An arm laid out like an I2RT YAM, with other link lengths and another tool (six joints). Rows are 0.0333 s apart.
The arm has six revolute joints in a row. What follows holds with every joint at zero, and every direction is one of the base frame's.
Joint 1 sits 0.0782 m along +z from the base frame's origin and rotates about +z.
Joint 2 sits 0.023 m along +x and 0.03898 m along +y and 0.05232 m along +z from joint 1 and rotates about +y.
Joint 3 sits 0.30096 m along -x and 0.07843 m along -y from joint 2 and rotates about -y.
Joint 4 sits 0.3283 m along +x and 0.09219 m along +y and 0.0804 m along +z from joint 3 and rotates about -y.
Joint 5 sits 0.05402 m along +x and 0.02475 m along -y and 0.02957 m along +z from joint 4 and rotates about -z.
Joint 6 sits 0.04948 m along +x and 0.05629 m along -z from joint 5 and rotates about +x.
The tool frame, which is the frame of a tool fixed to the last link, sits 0.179 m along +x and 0.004 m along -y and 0.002 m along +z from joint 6; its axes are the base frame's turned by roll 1.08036, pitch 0.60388 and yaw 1.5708 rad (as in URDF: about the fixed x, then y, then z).
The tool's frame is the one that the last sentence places.
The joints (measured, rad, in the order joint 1, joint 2, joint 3, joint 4, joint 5, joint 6), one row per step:
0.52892, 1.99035, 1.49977, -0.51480, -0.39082, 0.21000
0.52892, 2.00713, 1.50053, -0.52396, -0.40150, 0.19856
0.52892, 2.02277, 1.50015, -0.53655, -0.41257, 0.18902
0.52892, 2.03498, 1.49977, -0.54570, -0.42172, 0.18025
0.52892, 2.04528, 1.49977, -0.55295, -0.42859, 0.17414
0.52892, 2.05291, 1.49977, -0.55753, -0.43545, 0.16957
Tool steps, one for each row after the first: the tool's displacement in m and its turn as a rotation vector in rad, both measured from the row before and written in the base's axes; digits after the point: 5 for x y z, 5 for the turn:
-0.00397, 0.00032, -0.00951, -0.00742, 0.01972, 0.01459
-0.00516, -0.00029, -0.00956, -0.00806, 0.02405, 0.01313
-0.00407, -0.00014, -0.00725, -0.00557, 0.01781, 0.01143
-0.00319, -0.00018, -0.00591, -0.00455, 0.01475, 0.00811
-0.00247, 0.00022, -0.00411, -0.00152, 0.01104, 0.00679

